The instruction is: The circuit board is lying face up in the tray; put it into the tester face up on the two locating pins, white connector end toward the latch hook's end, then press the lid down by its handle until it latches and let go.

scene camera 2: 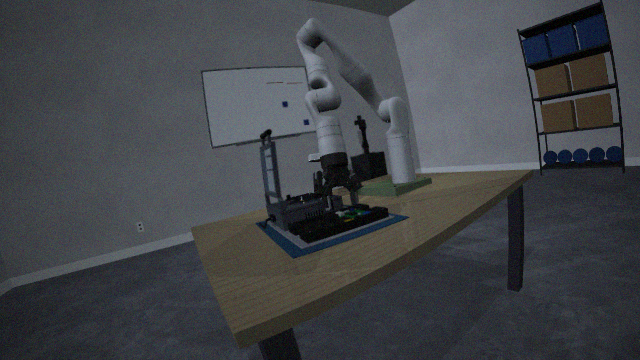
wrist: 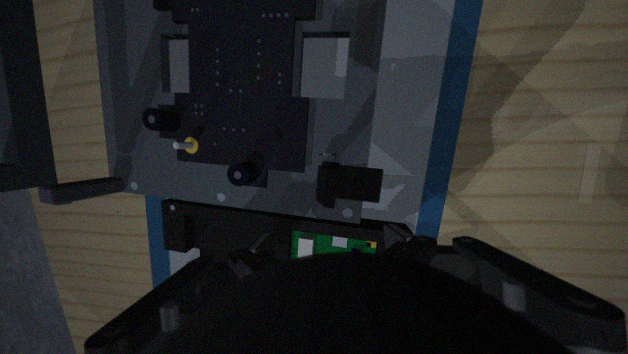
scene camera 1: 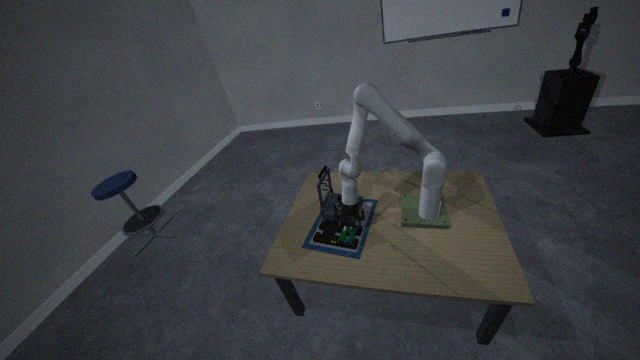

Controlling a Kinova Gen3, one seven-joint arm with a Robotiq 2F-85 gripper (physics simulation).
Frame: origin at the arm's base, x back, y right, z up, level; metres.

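Seen in the pictures: gripper, between the fingertips: (scene camera 2: 342, 207) (wrist: 328, 241) (scene camera 1: 349, 225); arm's base, origin of its link: (scene camera 2: 403, 181) (scene camera 1: 428, 213).
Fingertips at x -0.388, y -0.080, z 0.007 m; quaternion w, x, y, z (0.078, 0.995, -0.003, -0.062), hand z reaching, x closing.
Observation:
Offsets run from my fingertips to a thing's top centre. "spot": to the spot under its first point. Level surfaces: height alone.
The green circuit board {dz -0.005, dx -0.008, dy -0.053 m} (scene camera 1: 348, 234) (scene camera 2: 358, 212) (wrist: 322, 242) lies face up in the black tray (scene camera 1: 326, 236) (scene camera 2: 320, 231) (wrist: 220, 218); a white block shows at its left in the wrist view. My gripper (scene camera 1: 352, 223) (scene camera 2: 342, 204) (wrist: 328, 241) is open and empty, low over the board, with fingertips to either side; its body hides much of the board. The grey tester {spot: dz +0.013, dx -0.117, dy +0.052 m} (scene camera 2: 295, 213) (wrist: 150, 170) stands behind the tray, its dark nest bare. Its lid {dz +0.249, dx -0.118, dy +0.142 m} (scene camera 1: 320, 192) (scene camera 2: 264, 170) stands upright, handle {dz +0.248, dx -0.118, dy +0.142 m} (scene camera 1: 323, 172) (scene camera 2: 266, 134) on top. A yellow-based pin {dz +0.046, dx -0.072, dy +0.083 m} (wrist: 189, 145) and black block {dz +0.074, dx +0.019, dy +0.056 m} (wrist: 355, 183) show on the tester. Finger contact is unclear.
Tray and tester stand on a blue-bordered mat {dz -0.031 m} (scene camera 1: 368, 227) (scene camera 2: 300, 252) (wrist: 450, 120) on the wooden table {dz -0.033 m} (scene camera 1: 425, 260) (scene camera 2: 280, 285). The raised lid is a tall obstacle beside the arm. The arm's green base plate (scene camera 1: 411, 220) (scene camera 2: 385, 189) is at the right.

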